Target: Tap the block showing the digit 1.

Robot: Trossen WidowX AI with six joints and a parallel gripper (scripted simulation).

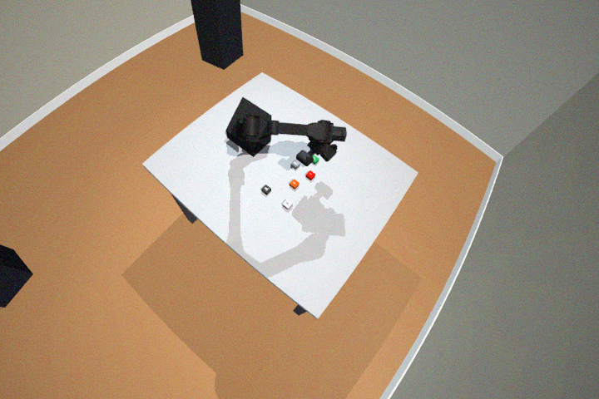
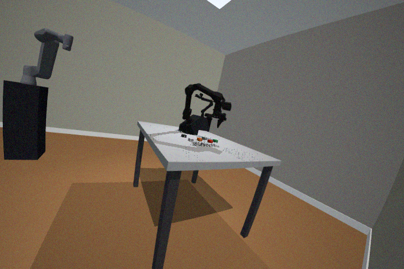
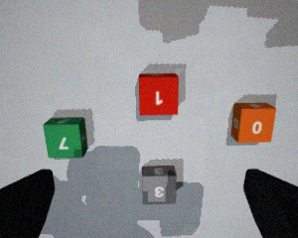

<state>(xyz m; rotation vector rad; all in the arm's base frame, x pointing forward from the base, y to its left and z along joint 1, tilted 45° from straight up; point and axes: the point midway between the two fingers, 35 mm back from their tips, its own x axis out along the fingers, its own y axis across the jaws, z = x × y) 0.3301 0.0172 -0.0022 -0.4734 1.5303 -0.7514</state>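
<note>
My gripper tip is 10 mm short of the red block, 10 mm to the left of it and 120 mm above it. Also, from my gripper tip: grey block (80 mm behind, 120 mm below); then orange block (30 mm behind, 90 mm to the right, 120 mm below); then green block (20 mm behind, 80 mm to the left, 120 mm below).
</note>
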